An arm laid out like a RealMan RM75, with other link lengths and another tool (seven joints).
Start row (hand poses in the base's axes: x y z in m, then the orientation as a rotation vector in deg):
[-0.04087 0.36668 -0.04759 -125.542 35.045 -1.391]
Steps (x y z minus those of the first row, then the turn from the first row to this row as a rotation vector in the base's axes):
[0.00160 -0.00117 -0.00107 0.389 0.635 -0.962]
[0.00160 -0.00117 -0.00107 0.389 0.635 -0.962]
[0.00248 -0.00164 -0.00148 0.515 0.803 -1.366]
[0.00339 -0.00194 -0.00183 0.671 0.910 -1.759]
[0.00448 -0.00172 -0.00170 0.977 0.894 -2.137]
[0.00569 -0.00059 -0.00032 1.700 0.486 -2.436]
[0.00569 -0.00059 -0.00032 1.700 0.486 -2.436]
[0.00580 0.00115 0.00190 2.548 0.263 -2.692]
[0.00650 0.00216 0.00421 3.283 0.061 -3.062]
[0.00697 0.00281 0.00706 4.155 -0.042 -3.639]
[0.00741 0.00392 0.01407 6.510 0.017 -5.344]
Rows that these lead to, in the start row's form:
[-0.03927 0.36551 -0.04866 -124.957 36.411 -1.082]
[-0.03927 0.36551 -0.04866 -124.957 36.411 -1.082]
[-0.03839 0.36504 -0.04907 -124.732 36.932 -1.071]
[-0.03748 0.36474 -0.04942 -124.472 37.402 -1.113]
[-0.03639 0.36496 -0.04929 -124.055 37.769 -1.234]
[-0.03518 0.36609 -0.04791 -123.211 37.777 -1.611]
[-0.03518 0.36609 -0.04791 -123.211 37.777 -1.611]
[-0.03507 0.36783 -0.04569 -122.283 37.825 -1.725]
[-0.03437 0.36884 -0.04338 -121.431 38.020 -1.909]
[-0.03390 0.36949 -0.04053 -120.391 38.473 -2.050]
[-0.03346 0.37060 -0.03352 -117.570 40.011 -2.142]

